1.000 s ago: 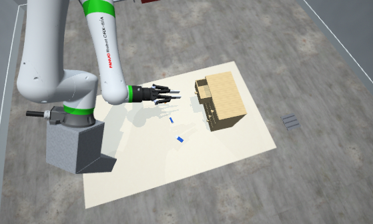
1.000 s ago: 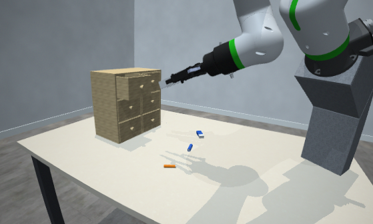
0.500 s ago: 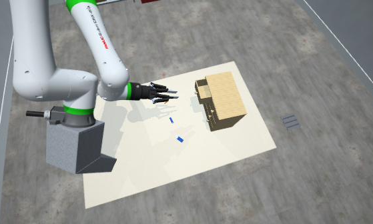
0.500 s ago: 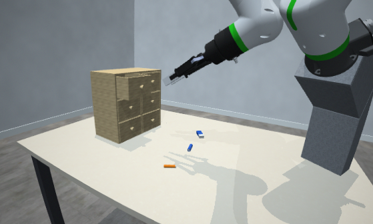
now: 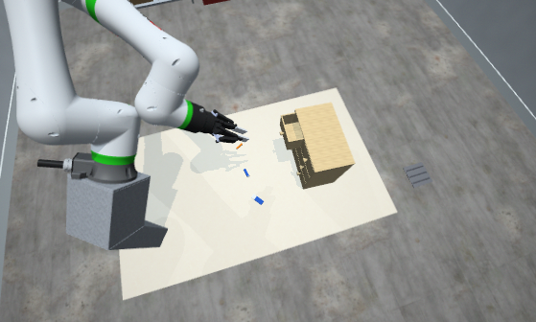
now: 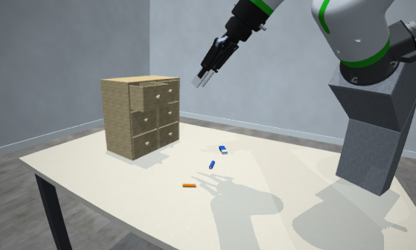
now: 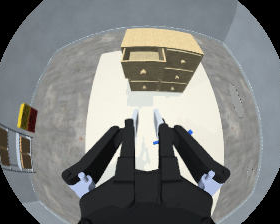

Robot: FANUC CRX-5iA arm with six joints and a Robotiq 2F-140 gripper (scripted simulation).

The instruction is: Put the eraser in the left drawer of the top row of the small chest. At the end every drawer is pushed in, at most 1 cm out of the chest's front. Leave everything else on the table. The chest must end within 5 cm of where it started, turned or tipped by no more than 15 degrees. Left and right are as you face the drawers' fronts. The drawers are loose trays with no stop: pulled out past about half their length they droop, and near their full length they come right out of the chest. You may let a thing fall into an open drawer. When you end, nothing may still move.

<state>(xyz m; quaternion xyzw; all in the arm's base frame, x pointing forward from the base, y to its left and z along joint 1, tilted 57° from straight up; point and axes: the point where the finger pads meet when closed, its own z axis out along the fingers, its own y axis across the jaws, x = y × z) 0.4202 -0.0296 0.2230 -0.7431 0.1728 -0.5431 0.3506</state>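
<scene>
Now: hand 30 mm short of the eraser, 210 mm to the left of it and 330 mm above it. The rest, counted from my hand: blue cylinder 10 mm behind, 60 mm to the right, 330 mm below; then orange stick 40 mm behind, 100 mm to the left, 330 mm below.
</scene>
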